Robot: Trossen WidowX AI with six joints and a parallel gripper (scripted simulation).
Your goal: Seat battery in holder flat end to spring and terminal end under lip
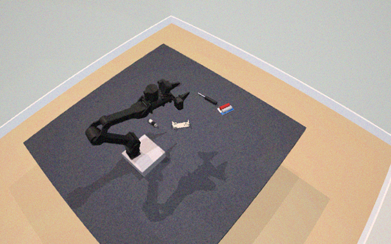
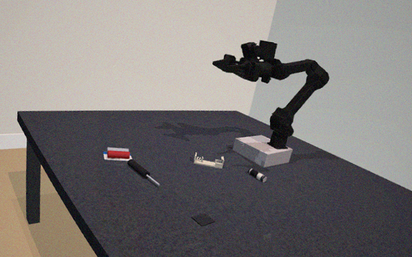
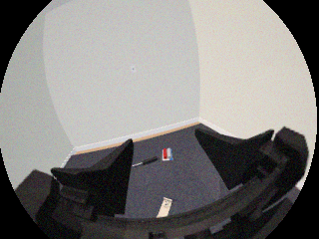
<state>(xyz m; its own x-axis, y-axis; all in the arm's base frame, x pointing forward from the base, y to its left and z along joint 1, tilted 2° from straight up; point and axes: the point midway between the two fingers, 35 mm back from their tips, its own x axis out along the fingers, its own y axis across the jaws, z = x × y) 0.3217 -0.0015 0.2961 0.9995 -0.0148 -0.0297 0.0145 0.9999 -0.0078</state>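
Right now my gripper tip is 330 mm above the battery, 150 mm to the right of it and 150 mm past it. From my gripper tip the other things lie so: black-handled screwdriver 330 mm below, 240 mm ahead, 100 mm to the left; then dark square 340 mm below, 330 mm to the left, 170 mm ahead.
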